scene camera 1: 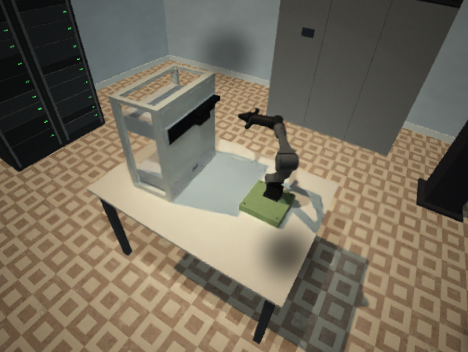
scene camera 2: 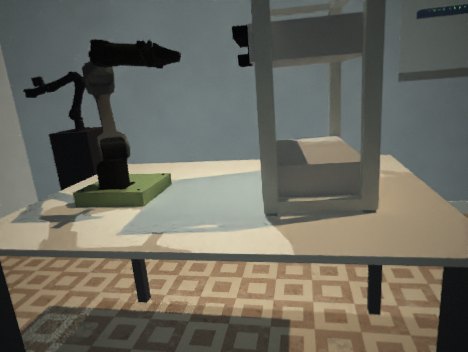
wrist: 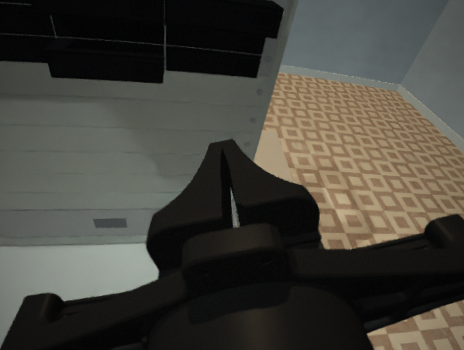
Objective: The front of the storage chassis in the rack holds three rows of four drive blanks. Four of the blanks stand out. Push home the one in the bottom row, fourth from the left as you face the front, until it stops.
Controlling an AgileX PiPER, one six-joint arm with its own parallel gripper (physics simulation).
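The storage chassis (scene camera 1: 192, 120) shows as a black band high on the front of the pale rack (scene camera 1: 159, 155) (scene camera 2: 267, 125). In the wrist view the bottom-row fourth blank (wrist: 212, 64) is at the right end of the row, its face set back close to the chassis front. The bottom-row blank (wrist: 107, 66) to its left stands out, and a blank (wrist: 225, 19) higher up at the right end stands out too. Dark blanks (scene camera 2: 240, 35) (scene camera 2: 244, 60) jut from the front in scene view 2. My gripper (scene camera 1: 240, 116) (scene camera 2: 179, 56) (wrist: 224, 156) is shut and empty, apart from the blanks, in front of the rack.
The arm stands on a green base (scene camera 1: 265, 207) (scene camera 2: 150, 192) on the table (scene camera 1: 200, 235) (scene camera 2: 225, 245). Rack panels lie below the chassis. Another dark arm stands on a black pedestal (scene camera 2: 75, 157) behind. A server cabinet (scene camera 1: 45, 75) and grey cupboards (scene camera 1: 330, 75) stand beyond the table.
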